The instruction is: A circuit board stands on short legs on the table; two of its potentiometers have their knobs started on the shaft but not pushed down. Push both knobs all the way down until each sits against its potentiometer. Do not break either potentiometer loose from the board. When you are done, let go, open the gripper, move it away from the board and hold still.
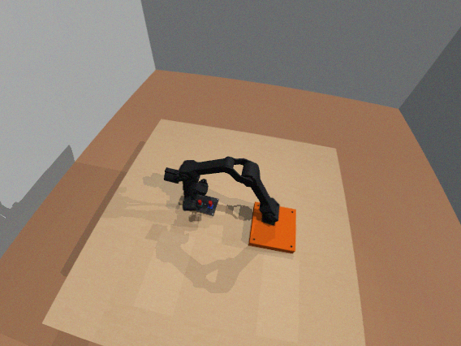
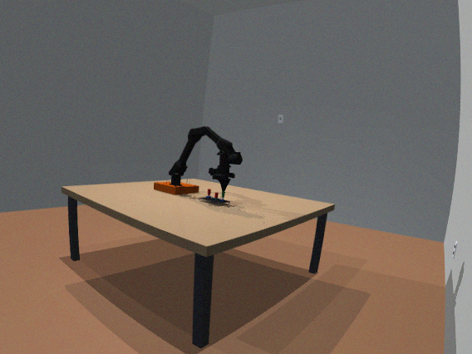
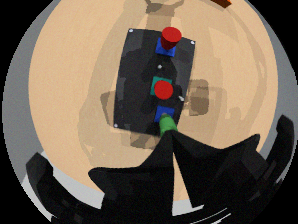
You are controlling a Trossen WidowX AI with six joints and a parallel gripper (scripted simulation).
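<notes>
Now: the green knob 10 mm below my gripper tip. From my gripper tip the other things lie so: red knob (90 mm behind, 20 mm to the right, 20 mm below).
</notes>
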